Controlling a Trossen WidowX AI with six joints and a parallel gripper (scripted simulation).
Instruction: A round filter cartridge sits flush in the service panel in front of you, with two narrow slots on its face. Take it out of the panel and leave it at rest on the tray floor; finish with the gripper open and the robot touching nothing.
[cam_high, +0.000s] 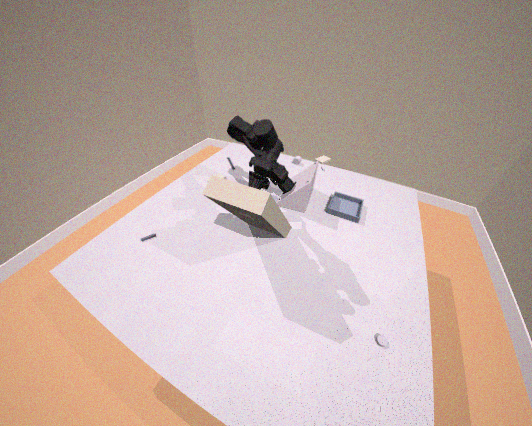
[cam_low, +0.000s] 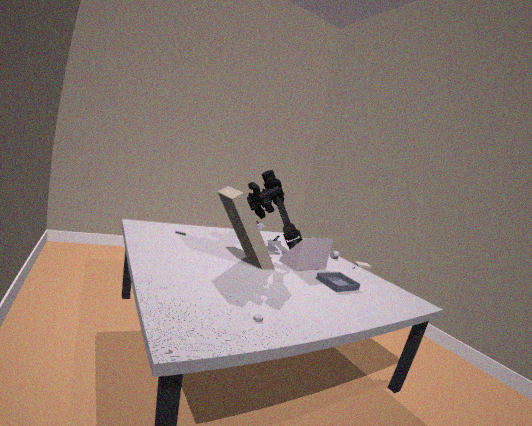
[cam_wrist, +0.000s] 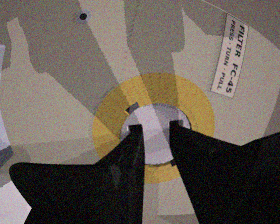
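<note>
Right now the round filter cartridge is 1 cm below my gripper tip and 1 cm ahead of it. The rest, counted from my gripper tip: blue-grey tray (46 cm behind, 25 cm below, 24 cm to the left); then beige service panel (8 cm below, 4 cm behind); then small dark bar (41 cm to the right, 25 cm below, 19 cm ahead).
</note>
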